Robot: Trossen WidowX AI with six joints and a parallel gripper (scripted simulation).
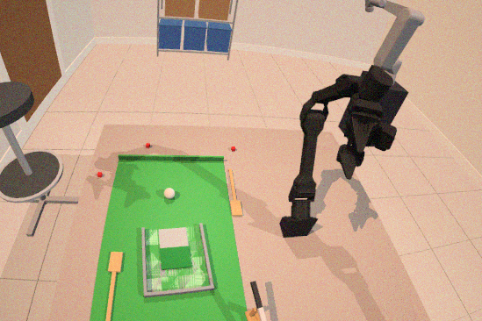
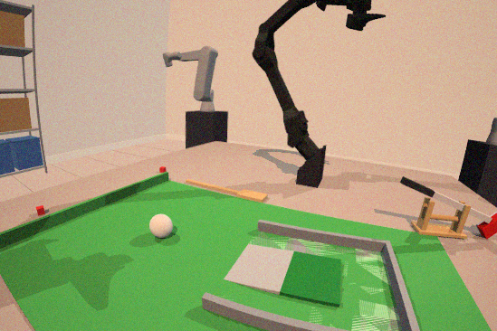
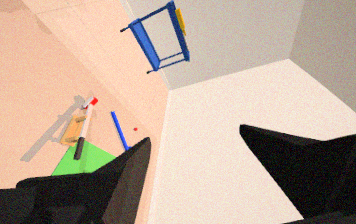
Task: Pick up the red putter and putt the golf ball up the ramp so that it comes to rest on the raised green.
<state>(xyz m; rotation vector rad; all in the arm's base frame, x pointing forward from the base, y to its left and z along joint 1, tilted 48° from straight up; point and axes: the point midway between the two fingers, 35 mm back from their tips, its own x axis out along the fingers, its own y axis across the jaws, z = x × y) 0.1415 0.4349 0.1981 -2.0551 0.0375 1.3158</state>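
Right now my gripper tip is 510 mm above the wooden stand, 160 mm to the right of it and 130 mm short of it. Also, from my gripper tip: white golf ball (520 mm below, 390 mm to the right, 350 mm ahead); green wall (600 mm to the right, 530 mm below, 330 mm ahead).
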